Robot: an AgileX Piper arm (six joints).
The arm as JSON. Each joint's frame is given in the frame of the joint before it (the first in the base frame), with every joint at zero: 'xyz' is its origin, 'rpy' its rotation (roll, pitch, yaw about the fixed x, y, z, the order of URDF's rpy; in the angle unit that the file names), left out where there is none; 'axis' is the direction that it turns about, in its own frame. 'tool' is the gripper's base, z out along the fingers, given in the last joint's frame.
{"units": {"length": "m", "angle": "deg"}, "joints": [
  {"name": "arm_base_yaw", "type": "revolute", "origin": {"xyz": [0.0, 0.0, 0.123]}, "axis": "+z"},
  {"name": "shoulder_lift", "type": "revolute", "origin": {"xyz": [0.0, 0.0, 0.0]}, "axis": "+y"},
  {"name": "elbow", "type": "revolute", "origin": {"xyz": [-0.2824, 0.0, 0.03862]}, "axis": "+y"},
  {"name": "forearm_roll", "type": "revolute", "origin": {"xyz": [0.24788, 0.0, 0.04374]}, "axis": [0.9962, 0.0, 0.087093]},
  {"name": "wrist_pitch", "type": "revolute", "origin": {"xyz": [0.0, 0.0, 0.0]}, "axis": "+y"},
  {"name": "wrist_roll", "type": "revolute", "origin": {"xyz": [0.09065, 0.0, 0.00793]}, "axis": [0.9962, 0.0, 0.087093]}
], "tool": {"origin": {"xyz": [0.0, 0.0, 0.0], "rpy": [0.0, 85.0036, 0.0]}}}
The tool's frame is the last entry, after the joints.
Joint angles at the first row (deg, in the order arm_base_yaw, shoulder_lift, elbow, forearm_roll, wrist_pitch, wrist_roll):
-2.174, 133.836, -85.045, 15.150, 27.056, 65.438
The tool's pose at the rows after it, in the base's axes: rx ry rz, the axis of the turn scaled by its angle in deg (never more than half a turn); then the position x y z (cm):
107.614 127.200 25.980 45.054 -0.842 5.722
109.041 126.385 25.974 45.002 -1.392 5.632
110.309 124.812 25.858 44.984 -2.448 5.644
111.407 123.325 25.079 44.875 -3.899 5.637
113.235 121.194 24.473 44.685 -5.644 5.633
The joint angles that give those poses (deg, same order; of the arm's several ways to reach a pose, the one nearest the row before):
-2.446, 133.855, -85.046, 15.151, 27.056, 65.662
-3.194, 133.963, -85.046, 15.543, 27.275, 65.718
-4.529, 133.959, -85.046, 15.560, 27.095, 65.718
-6.325, 133.958, -85.045, 14.951, 27.076, 65.666
-8.534, 133.959, -85.045, 14.683, 27.075, 65.600

